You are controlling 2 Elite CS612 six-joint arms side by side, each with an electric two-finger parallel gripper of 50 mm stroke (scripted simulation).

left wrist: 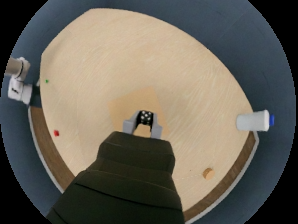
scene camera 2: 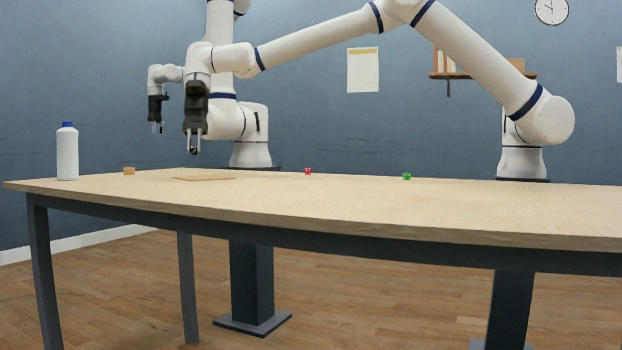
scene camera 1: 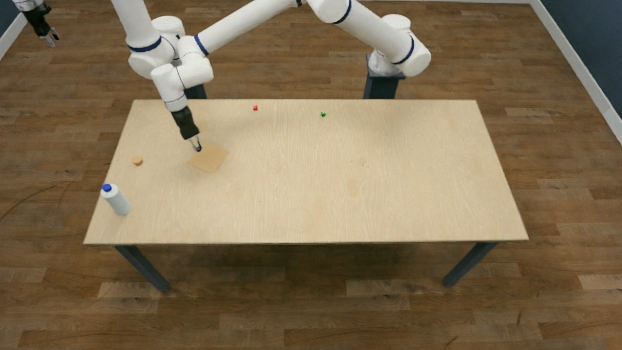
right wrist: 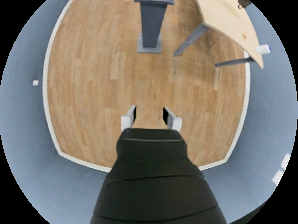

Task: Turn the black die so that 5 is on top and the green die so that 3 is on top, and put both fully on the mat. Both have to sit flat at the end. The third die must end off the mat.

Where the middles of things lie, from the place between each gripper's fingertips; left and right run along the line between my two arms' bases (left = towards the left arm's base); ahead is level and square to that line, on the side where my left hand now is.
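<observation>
My left hand (scene camera 2: pixel 193 150) is 9 cm above the tan mat (scene camera 1: pixel 209 159), and it is also 1 cm past the mat and 3 cm to the right of it. Counted from that same left hand, the white bottle (scene camera 2: pixel 67 137) is 25 cm ahead, 29 cm to the right and 2 cm below.
From my right hand, the tan mat is 65 cm ahead, 83 cm to the left and 17 cm below, while the white bottle is 10 cm below that hand, 91 cm ahead of it and 52 cm to the left of it.
</observation>
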